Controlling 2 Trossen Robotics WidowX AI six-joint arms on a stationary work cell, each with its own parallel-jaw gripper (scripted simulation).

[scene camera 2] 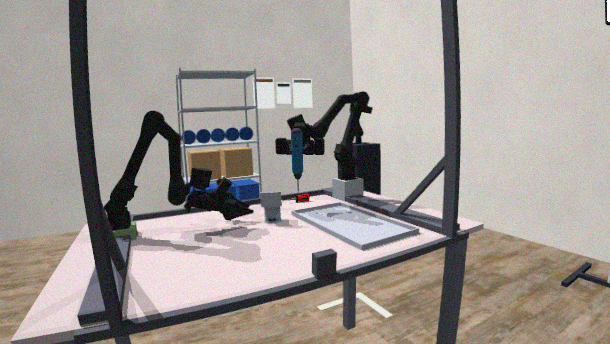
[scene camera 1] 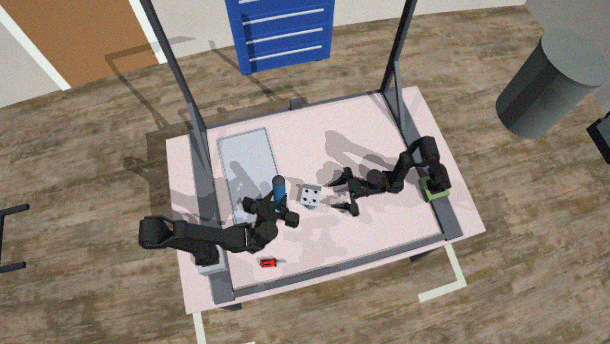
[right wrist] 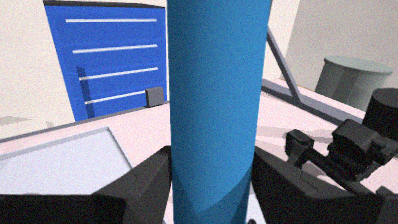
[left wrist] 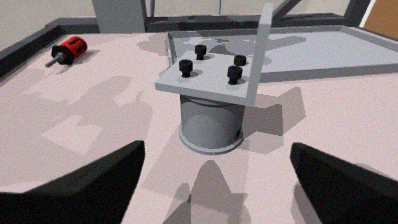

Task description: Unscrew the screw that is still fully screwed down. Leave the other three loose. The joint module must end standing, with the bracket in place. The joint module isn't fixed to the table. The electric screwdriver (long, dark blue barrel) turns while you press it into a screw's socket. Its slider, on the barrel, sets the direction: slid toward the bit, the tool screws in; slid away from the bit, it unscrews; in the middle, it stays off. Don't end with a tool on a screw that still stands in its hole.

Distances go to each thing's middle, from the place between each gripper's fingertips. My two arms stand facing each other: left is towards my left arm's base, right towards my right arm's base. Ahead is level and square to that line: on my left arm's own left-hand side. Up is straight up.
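My right hand is 50 mm above the blue electric screwdriver (right wrist: 215,62), 20 mm past it and 20 mm to the right of it. The L-shaped bracket (left wrist: 208,80) is 160 mm below my right hand, 130 mm to the left of it and 40 mm behind it. Counting from that same right hand, I find the grey joint module (left wrist: 209,127) 210 mm below, 130 mm to the left and 30 mm behind, while the shallow grey tray (scene camera 1: 249,165) is 230 mm below, 60 mm to the right and 220 mm behind.
My left hand (scene camera 2: 251,208) is 30 mm above the grey joint module, 20 mm past it and 110 mm to the left of it. The L-shaped bracket is 10 mm above my left hand, 100 mm to the right of it and 20 mm behind it. Still from my left hand, the blue electric screwdriver is 130 mm above, 220 mm to the right and 10 mm behind, and the shallow grey tray is 60 mm below, 290 mm to the right and 210 mm behind.
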